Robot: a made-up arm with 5 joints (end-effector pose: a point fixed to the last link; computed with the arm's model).
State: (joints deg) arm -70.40 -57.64 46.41 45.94 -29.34
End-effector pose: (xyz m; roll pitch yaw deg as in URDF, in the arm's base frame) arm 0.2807 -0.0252 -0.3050 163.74 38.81 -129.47
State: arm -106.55 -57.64 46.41 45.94 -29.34
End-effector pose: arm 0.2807 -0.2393 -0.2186 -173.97 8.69 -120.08
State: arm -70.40 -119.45 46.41 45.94 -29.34
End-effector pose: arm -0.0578 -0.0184 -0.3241 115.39 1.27 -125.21
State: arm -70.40 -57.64 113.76 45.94 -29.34
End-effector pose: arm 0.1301 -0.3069 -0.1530 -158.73 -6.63 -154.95
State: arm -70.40 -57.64 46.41 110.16 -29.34
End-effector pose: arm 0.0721 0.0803 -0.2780 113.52 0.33 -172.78
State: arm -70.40 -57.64 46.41 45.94 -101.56
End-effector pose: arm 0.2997 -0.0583 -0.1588 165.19 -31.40 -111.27
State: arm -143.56 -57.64 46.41 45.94 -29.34
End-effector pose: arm 0.2807 -0.3626 -0.0172 -154.81 -23.22 -122.62
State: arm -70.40 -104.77 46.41 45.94 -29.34
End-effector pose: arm 0.0214 -0.0087 -0.3514 126.45 9.65 -129.10
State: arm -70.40 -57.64 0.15 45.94 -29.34
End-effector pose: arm 0.2711 0.2051 -0.2069 125.53 74.18 -138.89
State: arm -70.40 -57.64 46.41 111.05 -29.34
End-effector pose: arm 0.0700 0.0821 -0.2759 113.08 -0.39 -173.09
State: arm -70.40 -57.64 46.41 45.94 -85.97
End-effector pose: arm 0.2875 -0.0656 -0.1905 166.86 -16.26 -115.37
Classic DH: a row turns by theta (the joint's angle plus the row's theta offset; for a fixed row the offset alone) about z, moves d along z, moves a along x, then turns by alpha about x. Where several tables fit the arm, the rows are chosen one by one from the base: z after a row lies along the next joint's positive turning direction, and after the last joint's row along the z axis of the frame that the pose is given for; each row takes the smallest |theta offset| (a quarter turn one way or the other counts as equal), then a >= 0, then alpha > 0; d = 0 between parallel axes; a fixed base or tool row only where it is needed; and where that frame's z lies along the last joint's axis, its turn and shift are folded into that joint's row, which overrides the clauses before.
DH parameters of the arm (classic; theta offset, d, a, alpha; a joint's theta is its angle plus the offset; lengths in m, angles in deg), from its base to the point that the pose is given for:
base (fixed): 90 0.0662 0 90
joint 1: 0 0.0945 0.0686 90
joint 2: 90 0.0443 0.0284 90
joint 3: 0 -0.0399 0.0637 90
joint 4: 0 0.2023 0.0577 90
joint 5: 0 0.1379 0.1279 -90
tool (fixed): 0 0.0081 0 0

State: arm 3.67 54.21 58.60 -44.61 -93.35
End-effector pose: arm 0.0055 -0.1130 0.0461 -138.97 25.89 122.07
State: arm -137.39 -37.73 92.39 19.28 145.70
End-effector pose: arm 0.4412 -0.1514 0.0833 -88.79 41.05 32.22
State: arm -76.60 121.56 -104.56 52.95 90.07
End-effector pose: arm 0.2025 0.1614 -0.3107 144.67 59.43 -6.10
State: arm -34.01 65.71 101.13 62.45 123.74
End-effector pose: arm 0.1042 -0.3603 -0.0241 64.73 -39.08 -96.87
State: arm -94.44 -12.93 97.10 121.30 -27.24
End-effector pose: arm 0.2167 -0.1742 -0.2039 144.98 43.59 140.27
